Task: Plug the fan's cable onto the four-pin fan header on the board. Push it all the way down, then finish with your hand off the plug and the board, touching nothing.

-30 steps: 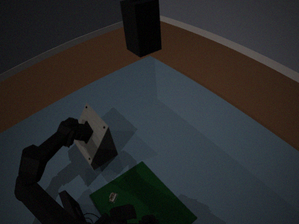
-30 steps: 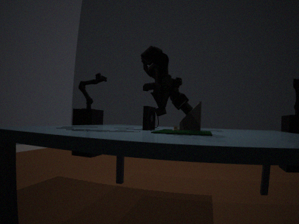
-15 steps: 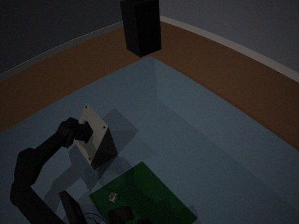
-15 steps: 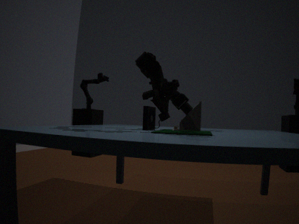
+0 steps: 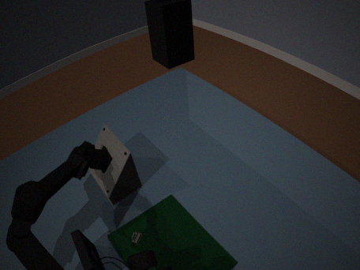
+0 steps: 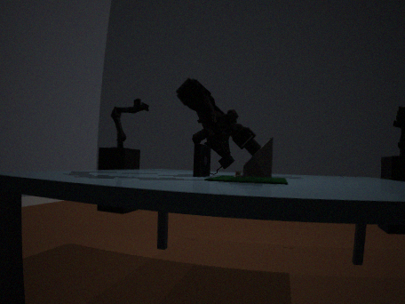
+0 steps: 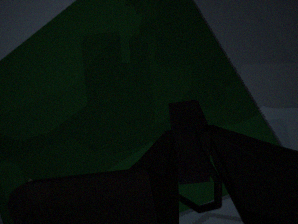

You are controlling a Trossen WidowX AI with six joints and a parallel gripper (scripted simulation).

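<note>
Now: gripper tip 100 mm past the green board, 60 mm to the right of it and 80 mm above it. From my gripper tip the other things lie so: white four-pin header: 190 mm behind, 70 mm below; then black fan: 190 mm behind, 130 mm to the right, 10 mm below; then black plug: 10 mm below.
</note>
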